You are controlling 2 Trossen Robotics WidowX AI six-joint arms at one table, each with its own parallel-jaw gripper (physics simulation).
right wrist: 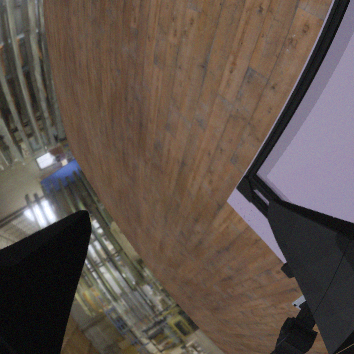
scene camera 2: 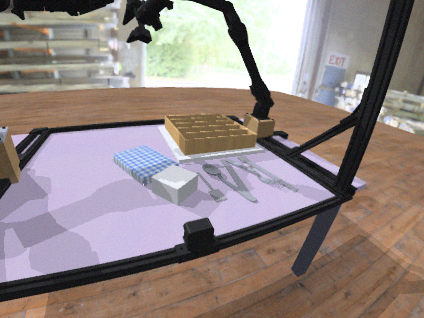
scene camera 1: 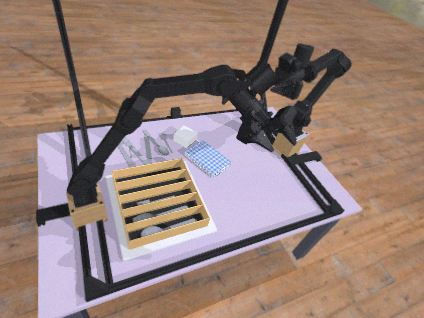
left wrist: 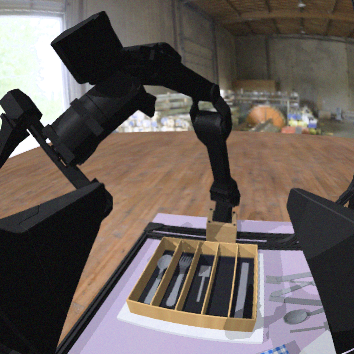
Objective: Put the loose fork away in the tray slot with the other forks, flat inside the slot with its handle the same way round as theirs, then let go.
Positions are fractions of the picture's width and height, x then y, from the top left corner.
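My left gripper (scene camera 1: 0.61,0.26) is open and holds nothing, and the left wrist view shows my left gripper (left wrist: 0.57,0.55) too. My right gripper (scene camera 1: 0.67,0.47) is open and holds nothing; the right wrist view also shows my right gripper (right wrist: 0.51,0.61). A white block (scene camera 2: 0.41,0.58) rests on the table, though in the right wrist view the white block is out of frame. There is a wooden cutlery tray (scene camera 1: 0.37,0.57) as well, and I see the wooden cutlery tray in scene camera 2 (scene camera 2: 0.46,0.42) and in the left wrist view (left wrist: 0.61,0.87).
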